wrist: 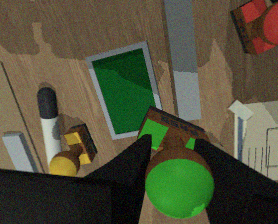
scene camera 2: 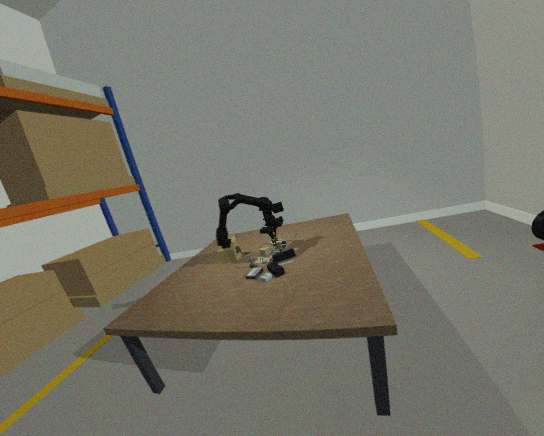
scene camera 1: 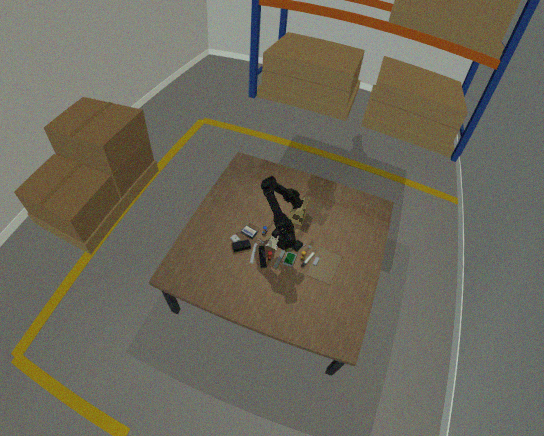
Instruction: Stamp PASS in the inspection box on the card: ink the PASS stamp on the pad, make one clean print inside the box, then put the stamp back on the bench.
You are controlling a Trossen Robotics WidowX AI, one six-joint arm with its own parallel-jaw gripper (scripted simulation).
Labels:
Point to a green ink pad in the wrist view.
At 124,79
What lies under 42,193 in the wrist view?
The gripper.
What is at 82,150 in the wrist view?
A yellow-knobbed stamp.

